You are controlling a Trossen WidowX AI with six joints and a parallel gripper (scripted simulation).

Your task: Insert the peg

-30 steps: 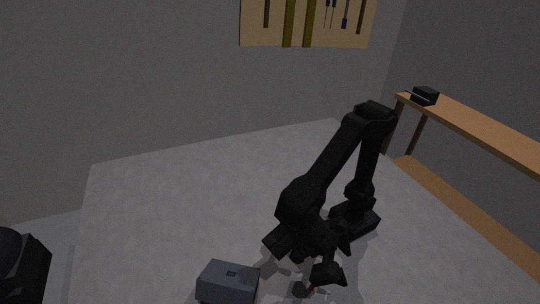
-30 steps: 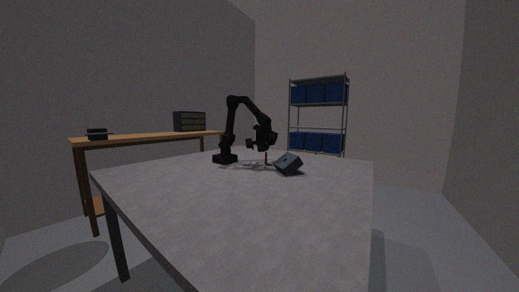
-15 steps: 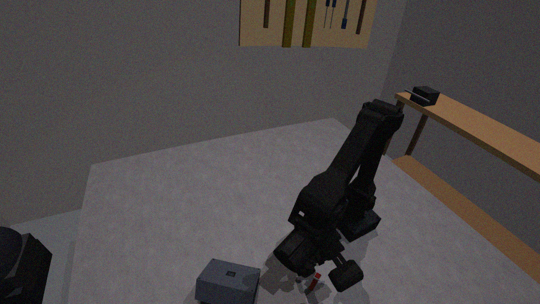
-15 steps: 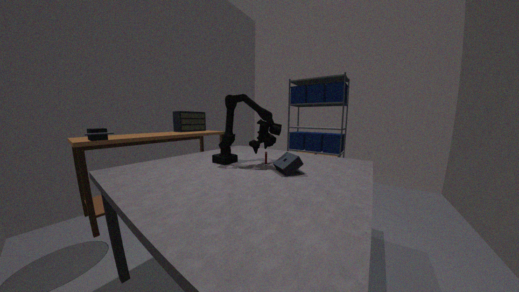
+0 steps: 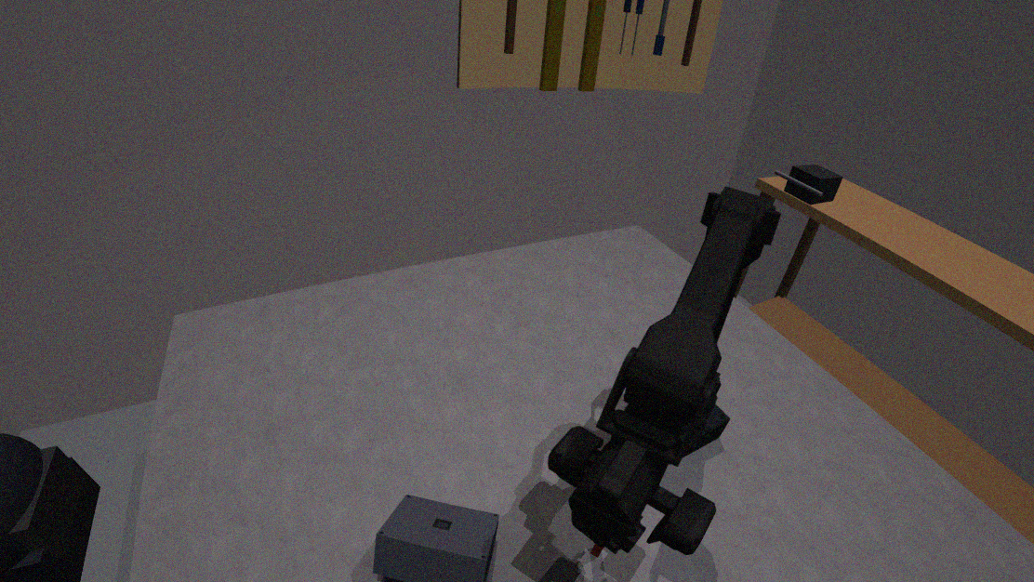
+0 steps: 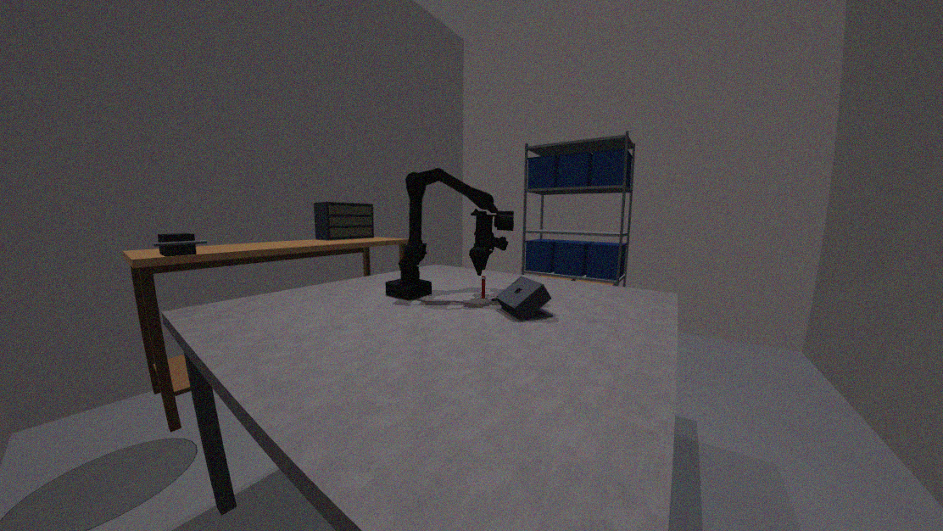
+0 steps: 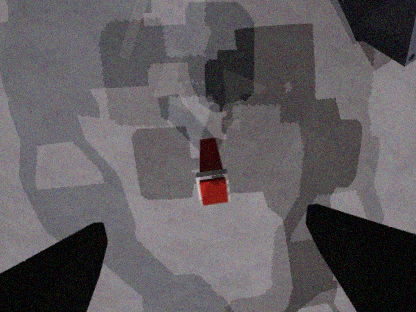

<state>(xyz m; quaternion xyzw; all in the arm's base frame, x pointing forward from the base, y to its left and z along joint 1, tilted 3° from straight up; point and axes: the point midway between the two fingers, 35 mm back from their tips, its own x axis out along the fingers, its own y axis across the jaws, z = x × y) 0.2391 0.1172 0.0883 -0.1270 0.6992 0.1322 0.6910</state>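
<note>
The square peg is 40 mm below my gripper tip and 10 mm ahead of it. From my gripper tip the other things lie so: panel block (200 mm ahead, 90 mm to the right, 40 mm below).
</note>
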